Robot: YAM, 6 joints.
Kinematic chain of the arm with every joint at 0, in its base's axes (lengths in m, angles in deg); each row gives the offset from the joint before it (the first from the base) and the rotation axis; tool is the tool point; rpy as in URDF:
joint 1: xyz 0 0 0.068 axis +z
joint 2: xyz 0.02 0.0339 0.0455 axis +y
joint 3: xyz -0.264 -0.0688 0 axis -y
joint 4: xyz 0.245 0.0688 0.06 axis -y
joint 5: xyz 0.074 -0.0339 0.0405 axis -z
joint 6: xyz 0.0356 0 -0.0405 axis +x
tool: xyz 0 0 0 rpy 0 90 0
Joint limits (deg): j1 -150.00..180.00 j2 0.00..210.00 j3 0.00..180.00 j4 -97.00..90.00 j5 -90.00..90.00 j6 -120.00..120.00
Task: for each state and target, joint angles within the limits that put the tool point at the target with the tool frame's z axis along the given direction. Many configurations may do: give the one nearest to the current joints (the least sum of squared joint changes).
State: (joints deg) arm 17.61 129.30 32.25 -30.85 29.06 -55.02
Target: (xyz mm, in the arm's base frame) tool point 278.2 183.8 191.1 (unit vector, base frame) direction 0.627 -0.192 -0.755
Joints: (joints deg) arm 36.69 96.61 61.47 -27.65 31.91 -55.02
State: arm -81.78 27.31 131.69 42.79 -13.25 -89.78
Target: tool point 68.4 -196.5 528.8 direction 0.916 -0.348 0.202
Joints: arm -78.99 65.30 85.61 1.05 -56.34 -89.78
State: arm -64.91 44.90 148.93 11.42 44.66 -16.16
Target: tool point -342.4 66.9 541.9 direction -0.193 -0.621 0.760
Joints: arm -14.86 23.99 129.49 -13.44 40.51 -16.16
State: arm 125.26 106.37 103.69 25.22 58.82 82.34
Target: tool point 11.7 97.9 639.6 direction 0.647 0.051 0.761
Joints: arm 96.72 68.28 99.98 60.19 40.42 82.34
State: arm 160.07 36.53 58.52 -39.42 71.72 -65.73
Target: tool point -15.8 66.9 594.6 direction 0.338 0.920 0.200
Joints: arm 129.17 55.39 106.95 -29.75 57.44 -65.73
